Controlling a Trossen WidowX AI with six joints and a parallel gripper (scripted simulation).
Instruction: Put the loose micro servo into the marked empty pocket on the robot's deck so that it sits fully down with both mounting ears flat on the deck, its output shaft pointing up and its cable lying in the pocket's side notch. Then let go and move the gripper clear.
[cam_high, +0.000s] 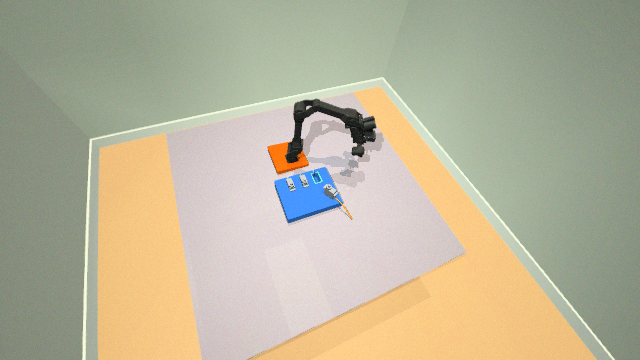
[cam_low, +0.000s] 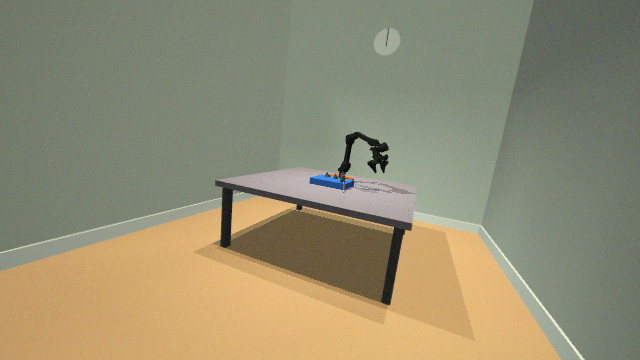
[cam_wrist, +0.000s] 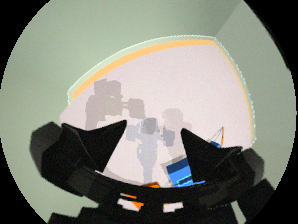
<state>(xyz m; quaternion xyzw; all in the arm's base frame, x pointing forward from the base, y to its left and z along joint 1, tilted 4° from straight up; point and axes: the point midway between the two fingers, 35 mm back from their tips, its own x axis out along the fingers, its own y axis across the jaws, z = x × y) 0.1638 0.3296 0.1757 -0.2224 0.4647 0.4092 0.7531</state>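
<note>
The blue deck is 36 cm to the right of my gripper tip, 12 cm below it and 12 cm ahead of it.
</note>
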